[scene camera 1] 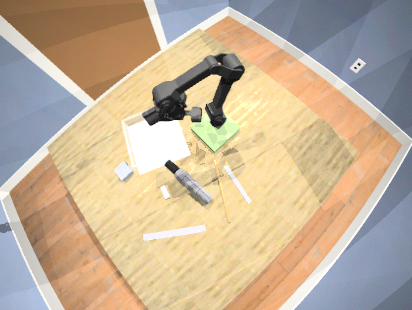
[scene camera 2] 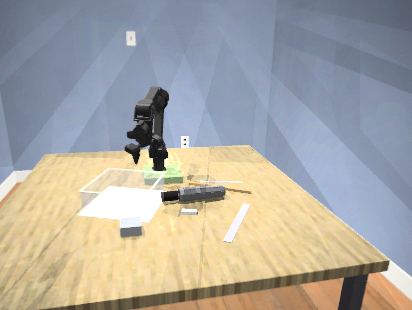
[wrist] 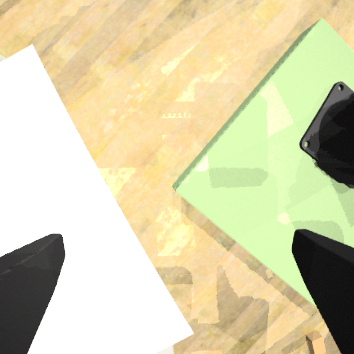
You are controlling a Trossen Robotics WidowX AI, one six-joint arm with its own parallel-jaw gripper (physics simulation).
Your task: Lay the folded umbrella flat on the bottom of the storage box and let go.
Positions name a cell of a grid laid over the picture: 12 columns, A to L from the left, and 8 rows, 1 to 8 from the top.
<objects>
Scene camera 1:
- storage box: E4, on the table
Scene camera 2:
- folded umbrella: F6, on the table
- storage box: D5
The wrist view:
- my gripper: G6
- storage box: D7
</objects>
